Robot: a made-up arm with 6 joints.
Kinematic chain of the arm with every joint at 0, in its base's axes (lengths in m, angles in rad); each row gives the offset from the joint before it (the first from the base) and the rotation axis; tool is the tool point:
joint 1: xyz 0 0 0.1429 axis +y
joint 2: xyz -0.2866 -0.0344 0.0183 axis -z
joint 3: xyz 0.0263 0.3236 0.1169 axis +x
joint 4: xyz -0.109 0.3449 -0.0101 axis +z
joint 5: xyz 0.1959 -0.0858 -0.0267 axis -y
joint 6: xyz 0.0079 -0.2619 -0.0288 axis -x
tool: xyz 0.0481 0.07 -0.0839
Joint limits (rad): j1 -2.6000..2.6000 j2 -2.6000..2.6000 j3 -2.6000..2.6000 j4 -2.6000..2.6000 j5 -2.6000..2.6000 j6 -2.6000..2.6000
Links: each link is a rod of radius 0.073 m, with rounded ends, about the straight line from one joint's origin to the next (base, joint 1, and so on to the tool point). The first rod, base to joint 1, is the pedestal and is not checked.
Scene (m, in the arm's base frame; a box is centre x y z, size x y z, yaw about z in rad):
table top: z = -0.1
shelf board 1: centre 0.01 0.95 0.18 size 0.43 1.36 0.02 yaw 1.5
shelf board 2: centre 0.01 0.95 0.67 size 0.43 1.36 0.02 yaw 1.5
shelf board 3: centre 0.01 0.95 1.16 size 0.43 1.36 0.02 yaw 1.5
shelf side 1: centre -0.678 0.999 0.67 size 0.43 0.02 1 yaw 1.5
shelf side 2: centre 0.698 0.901 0.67 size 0.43 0.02 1 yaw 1.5
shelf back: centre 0.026 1.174 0.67 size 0.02 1.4 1 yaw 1.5
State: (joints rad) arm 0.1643 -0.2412 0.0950 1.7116 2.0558 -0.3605
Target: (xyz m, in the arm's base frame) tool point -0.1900 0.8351 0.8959
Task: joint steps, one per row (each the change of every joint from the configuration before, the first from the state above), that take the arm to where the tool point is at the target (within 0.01 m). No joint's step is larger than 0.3 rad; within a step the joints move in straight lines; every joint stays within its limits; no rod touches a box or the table.
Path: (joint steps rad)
1: -0.0163 0.2420 0.1882 -0.2098 -0.1845 0.0114
2: -0.0163 0.2420 0.1881 -0.2097 -0.1846 0.0113
3: -0.0163 0.2419 0.1882 -0.2098 -0.1845 0.0114
4: -0.0163 0.2420 0.1882 -0.2098 -0.1846 0.0114
5: -0.0162 0.2420 0.1882 -0.2098 -0.1845 0.0113
6: 0.0258 -0.2866 0.0220 0.1873 0.2139 -0.0059
7: 0.0259 -0.2865 0.0221 0.1872 0.2140 -0.0060
8: 0.0258 -0.2866 0.0221 0.1873 0.2139 -0.0060
9: 0.0259 -0.2866 0.0220 0.1872 0.2140 -0.0059
10: 0.0258 -0.2866 0.0221 0.1872 0.2140 -0.0060
11: 0.1475 0.0166 -0.2333 0.1255 -0.0802 0.0499
12: 0.1475 0.0165 -0.2332 0.1255 -0.0801 0.0499
13: 0.1474 0.0165 -0.2333 0.1255 -0.0801 0.0499

